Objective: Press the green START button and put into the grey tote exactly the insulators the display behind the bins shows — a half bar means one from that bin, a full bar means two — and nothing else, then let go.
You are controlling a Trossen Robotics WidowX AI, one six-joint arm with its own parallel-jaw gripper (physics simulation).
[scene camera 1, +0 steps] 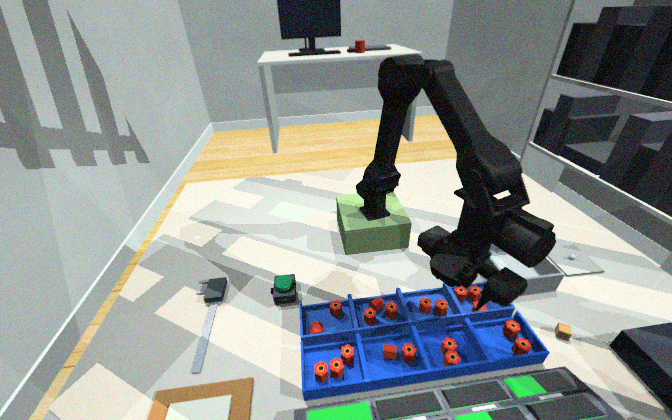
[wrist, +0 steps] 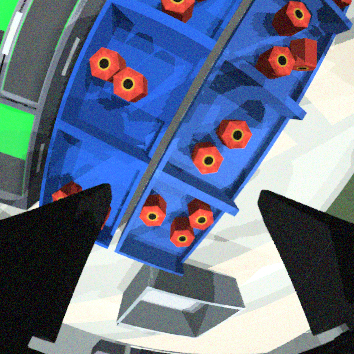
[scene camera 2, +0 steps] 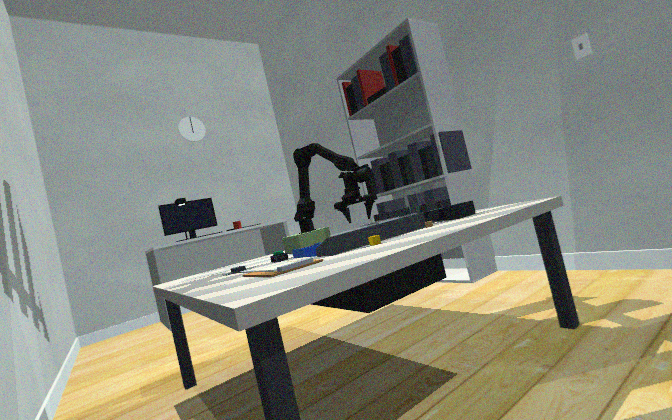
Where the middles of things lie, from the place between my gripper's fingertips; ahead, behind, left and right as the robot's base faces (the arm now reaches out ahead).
Labels:
Right now my hand is 160 mm short of the display (scene camera 1: 582,387), 130 mm to the left of it and 50 mm above it. Also, from my hand: grey tote (scene camera 1: 545,277): 220 mm to the left, 60 mm behind, 50 mm below; caliper-like tool (scene camera 1: 216,287): 490 mm to the right, 180 mm behind, 70 mm below; wooden-framed board (scene camera 1: 241,389): 510 mm to the right, 80 mm ahead, 70 mm below.

